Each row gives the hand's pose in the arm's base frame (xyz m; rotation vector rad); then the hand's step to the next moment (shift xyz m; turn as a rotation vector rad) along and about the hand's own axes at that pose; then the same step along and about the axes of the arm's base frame.
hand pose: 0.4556 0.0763 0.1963 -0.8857 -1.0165 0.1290
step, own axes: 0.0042 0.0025 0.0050 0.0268 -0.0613 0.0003
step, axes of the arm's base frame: -0.0009 0.0066 0.0022 -0.0034 -0.0273 0.0610
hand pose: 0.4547 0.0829 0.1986 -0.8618 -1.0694 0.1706
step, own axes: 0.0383 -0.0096 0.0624 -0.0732 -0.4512 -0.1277
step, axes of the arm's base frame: -0.0347 0.0465 0.0457 -0.0539 -0.4089 0.2348
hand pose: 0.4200 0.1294 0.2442 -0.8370 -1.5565 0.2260
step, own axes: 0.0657 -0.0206 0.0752 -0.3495 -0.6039 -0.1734
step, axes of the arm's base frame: -0.0735 0.0505 0.0493 -0.0843 -0.7042 0.1179
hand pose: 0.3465 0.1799 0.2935 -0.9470 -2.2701 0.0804
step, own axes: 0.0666 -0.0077 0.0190 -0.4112 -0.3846 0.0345
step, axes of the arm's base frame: -0.0504 0.0413 0.0247 -0.0441 -0.5440 -0.1425
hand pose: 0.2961 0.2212 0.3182 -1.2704 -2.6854 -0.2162
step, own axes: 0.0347 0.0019 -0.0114 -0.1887 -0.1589 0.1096
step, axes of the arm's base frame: -0.0193 0.0250 0.0185 -0.0146 -0.2199 -0.1559
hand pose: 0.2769 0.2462 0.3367 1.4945 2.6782 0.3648
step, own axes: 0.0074 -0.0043 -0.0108 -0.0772 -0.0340 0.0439
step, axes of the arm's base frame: -0.0092 0.0022 0.0100 0.0197 -0.0745 -0.0557
